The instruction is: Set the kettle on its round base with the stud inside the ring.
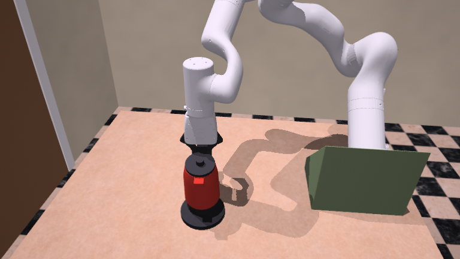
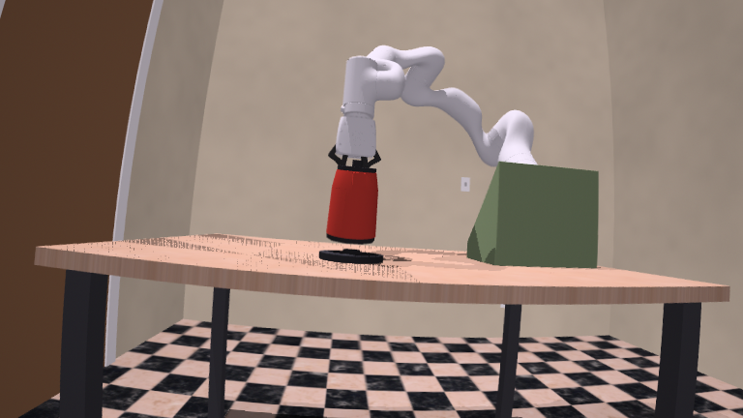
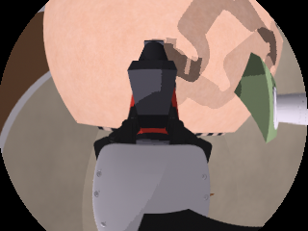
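The red kettle is 60 mm below my hand and 20 mm to the left of it. Round my hand: round kettle base: 190 mm below, 70 mm to the left.
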